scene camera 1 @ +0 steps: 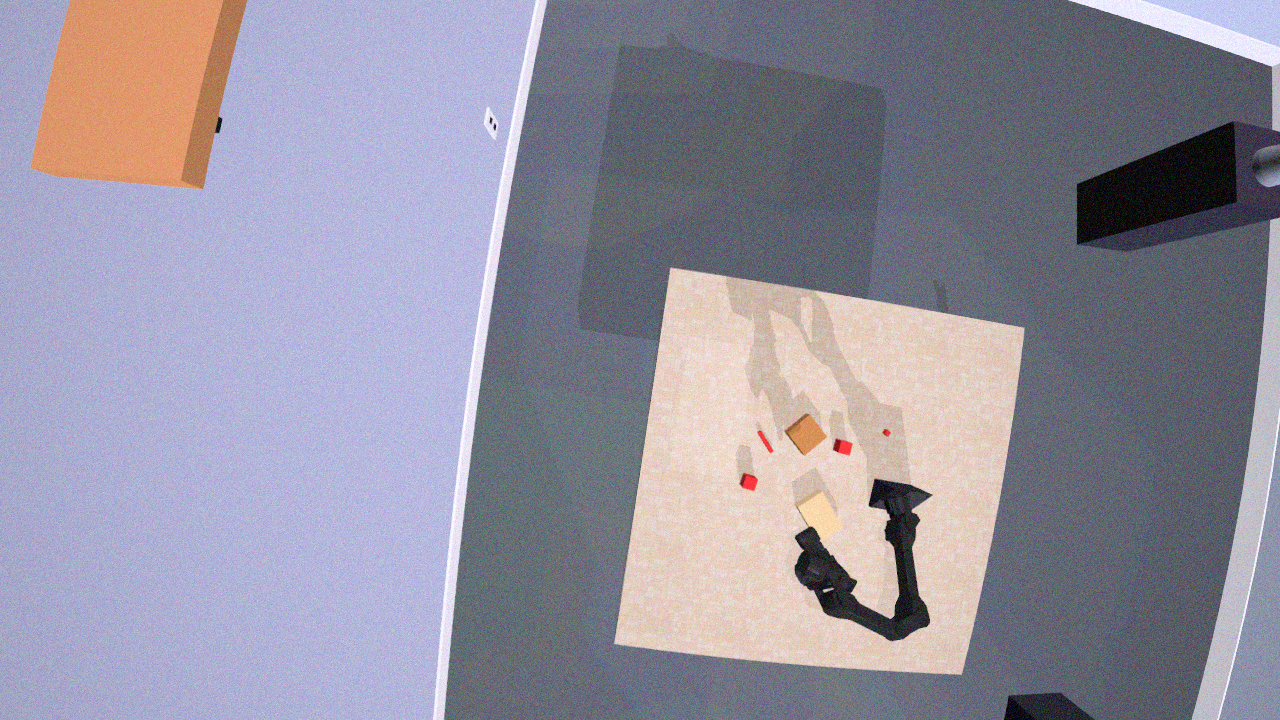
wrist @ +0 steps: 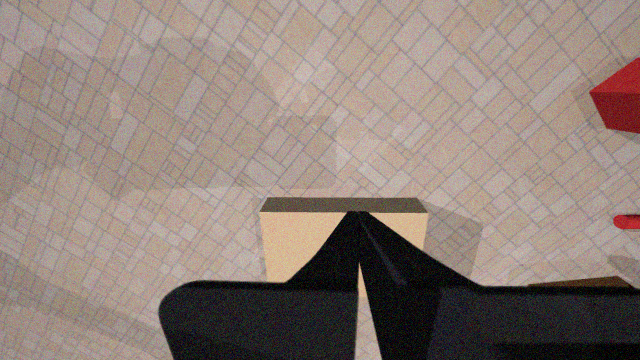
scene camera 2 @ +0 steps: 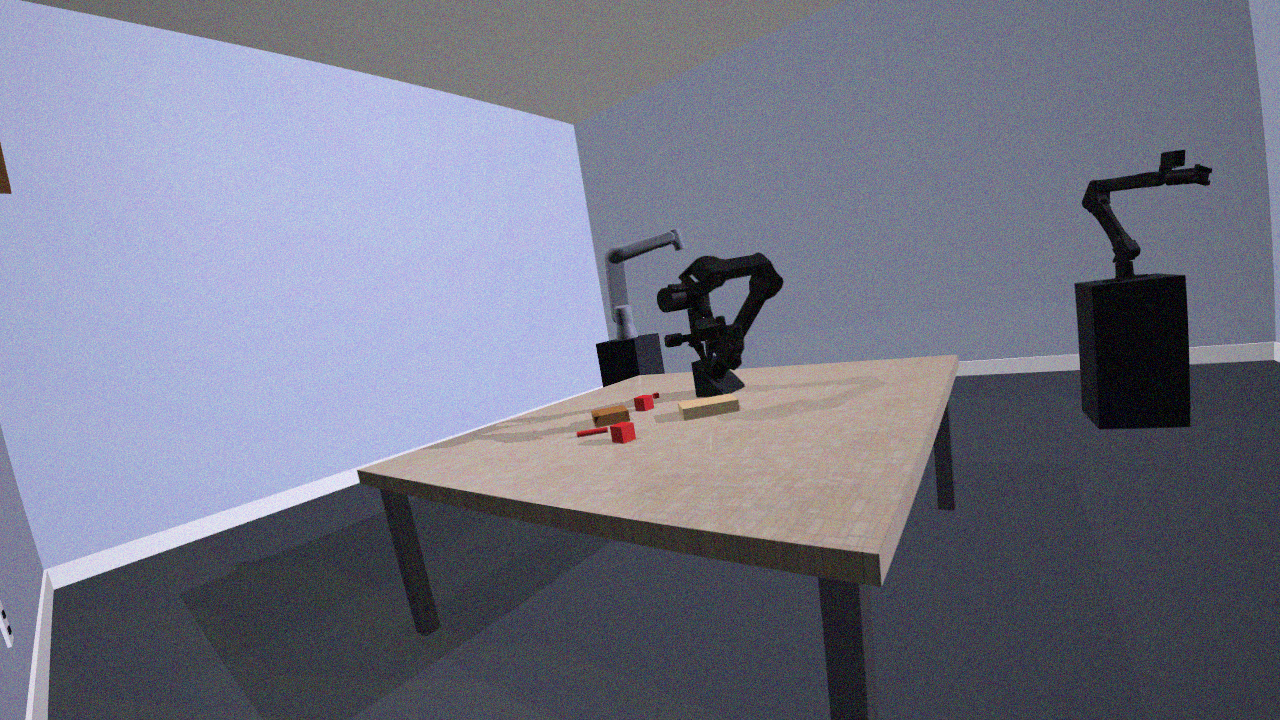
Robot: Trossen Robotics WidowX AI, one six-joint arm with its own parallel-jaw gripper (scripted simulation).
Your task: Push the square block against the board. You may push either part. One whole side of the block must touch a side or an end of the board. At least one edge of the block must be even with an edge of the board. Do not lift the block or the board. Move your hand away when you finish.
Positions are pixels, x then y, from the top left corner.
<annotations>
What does the gripper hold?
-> Nothing.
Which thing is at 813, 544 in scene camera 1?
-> The gripper.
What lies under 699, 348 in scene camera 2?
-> The gripper.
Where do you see a board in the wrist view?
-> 293, 229
</annotations>
